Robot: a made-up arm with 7 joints.
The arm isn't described. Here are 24 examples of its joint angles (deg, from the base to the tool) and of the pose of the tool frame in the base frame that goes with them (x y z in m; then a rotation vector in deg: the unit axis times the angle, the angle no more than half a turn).
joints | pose
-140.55 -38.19 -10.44 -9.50 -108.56 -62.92 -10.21 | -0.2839 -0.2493 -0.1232 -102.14 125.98 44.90
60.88 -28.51 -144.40 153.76 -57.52 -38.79 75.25 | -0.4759 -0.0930 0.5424 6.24 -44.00 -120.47
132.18 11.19 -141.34 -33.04 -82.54 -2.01 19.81 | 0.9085 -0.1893 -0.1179 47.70 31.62 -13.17
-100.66 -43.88 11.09 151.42 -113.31 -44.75 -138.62 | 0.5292 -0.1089 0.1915 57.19 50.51 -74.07
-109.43 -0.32 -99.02 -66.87 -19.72 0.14 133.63 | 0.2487 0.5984 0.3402 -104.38 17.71 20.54
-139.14 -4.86 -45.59 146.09 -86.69 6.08 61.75 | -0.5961 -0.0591 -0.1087 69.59 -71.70 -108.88
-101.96 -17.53 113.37 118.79 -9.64 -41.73 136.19 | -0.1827 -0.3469 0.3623 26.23 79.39 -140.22
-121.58 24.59 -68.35 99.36 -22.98 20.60 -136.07 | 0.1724 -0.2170 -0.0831 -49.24 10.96 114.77
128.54 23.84 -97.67 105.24 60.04 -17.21 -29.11 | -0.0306 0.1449 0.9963 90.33 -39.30 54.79
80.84 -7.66 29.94 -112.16 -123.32 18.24 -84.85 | -0.6733 -0.2243 -0.0081 32.12 -28.54 162.05
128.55 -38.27 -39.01 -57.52 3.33 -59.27 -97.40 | -0.2025 0.1478 0.0907 -62.93 35.43 43.10
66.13 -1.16 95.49 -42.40 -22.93 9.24 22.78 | -0.3289 0.5162 0.9223 -23.90 -86.89 36.42
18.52 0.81 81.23 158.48 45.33 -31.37 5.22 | 0.7315 0.4981 0.4609 131.63 62.40 40.68
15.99 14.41 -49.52 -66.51 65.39 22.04 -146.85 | -0.0431 0.1894 -0.4150 -19.43 -14.29 -19.27
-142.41 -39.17 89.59 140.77 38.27 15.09 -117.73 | -0.2477 0.2738 0.3493 107.06 -42.92 68.07
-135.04 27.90 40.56 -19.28 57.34 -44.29 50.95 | 0.7881 -0.4508 -0.3749 -52.56 65.30 -42.72
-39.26 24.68 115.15 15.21 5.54 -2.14 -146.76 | -0.0898 -0.1779 0.0134 -79.62 -16.96 33.76
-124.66 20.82 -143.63 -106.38 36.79 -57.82 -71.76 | -0.1042 0.3644 0.0249 -31.18 98.44 12.23
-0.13 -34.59 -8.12 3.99 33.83 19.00 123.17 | -0.5232 -0.1527 -0.3660 -102.11 -129.42 19.93
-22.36 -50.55 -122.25 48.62 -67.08 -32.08 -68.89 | -0.3550 0.0360 -0.0064 -56.19 131.10 47.95
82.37 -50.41 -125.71 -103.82 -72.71 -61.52 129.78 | -0.1508 0.4926 0.3253 -31.32 -94.15 -132.84
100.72 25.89 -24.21 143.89 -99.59 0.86 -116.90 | 0.2321 0.3772 -0.1299 -38.11 -68.32 34.36
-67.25 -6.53 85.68 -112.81 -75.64 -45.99 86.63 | 0.6566 0.4494 -0.1873 134.86 71.17 52.17
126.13 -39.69 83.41 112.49 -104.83 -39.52 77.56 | -0.5581 -0.3315 0.2981 61.94 -59.87 -89.08
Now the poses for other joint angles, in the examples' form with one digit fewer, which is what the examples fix.
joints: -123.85 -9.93 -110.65 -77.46 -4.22 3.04 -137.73
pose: -0.033 0.277 0.315 -64.9 122.4 -25.7
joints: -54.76 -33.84 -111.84 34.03 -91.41 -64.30 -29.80
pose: -0.203 -0.068 -0.314 -85.6 115.5 32.1
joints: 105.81 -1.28 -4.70 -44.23 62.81 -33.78 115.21
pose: 0.035 -0.109 0.996 -1.0 -24.9 -5.9
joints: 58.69 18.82 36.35 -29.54 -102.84 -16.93 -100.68
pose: -0.005 -0.330 -0.145 -77.0 35.9 -101.1
